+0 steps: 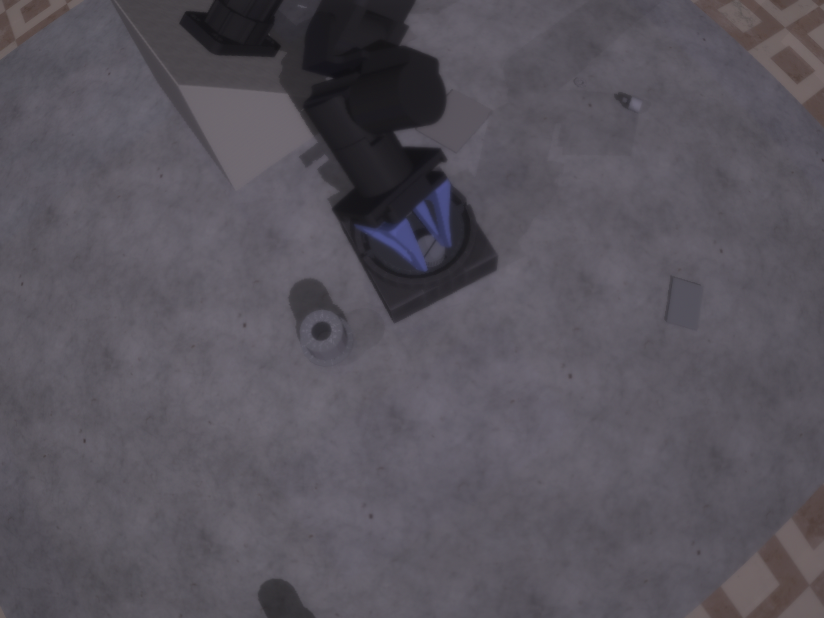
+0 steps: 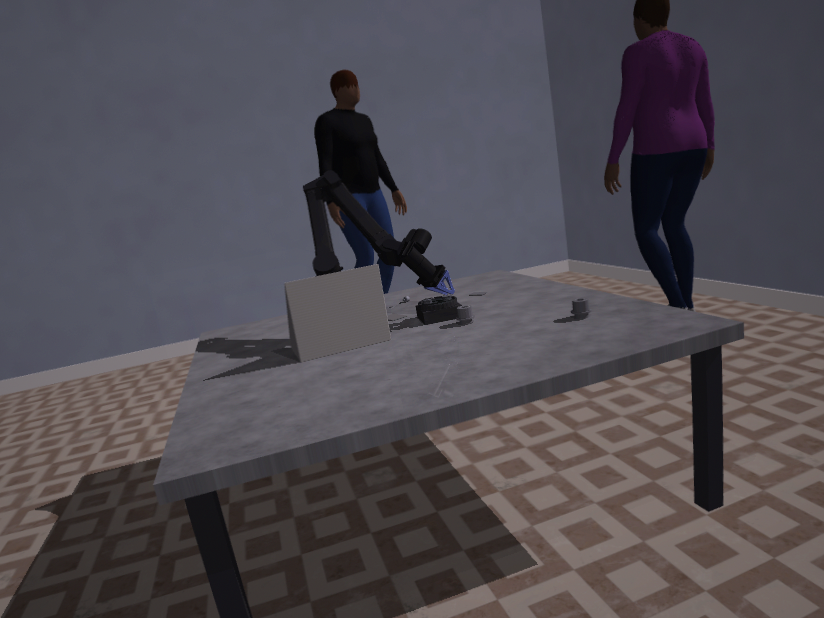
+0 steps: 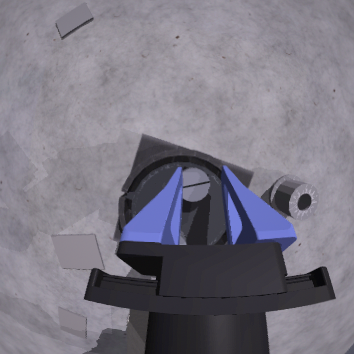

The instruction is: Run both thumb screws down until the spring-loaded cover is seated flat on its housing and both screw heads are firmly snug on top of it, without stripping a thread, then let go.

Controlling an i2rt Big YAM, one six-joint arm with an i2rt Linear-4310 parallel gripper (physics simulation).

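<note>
The dark square housing lies on the grey table with its round cover on top. One slotted grey thumb screw head shows between my blue fingertips. My gripper points down over that screw with its fingers partly apart. The left finger lies against the head's edge and a gap shows at the right finger. The other screw is mostly hidden under the gripper.
A knurled grey cylinder lies beside the housing. A white box stands by the arm's base. Flat grey plates lie about. Two people walk behind the table.
</note>
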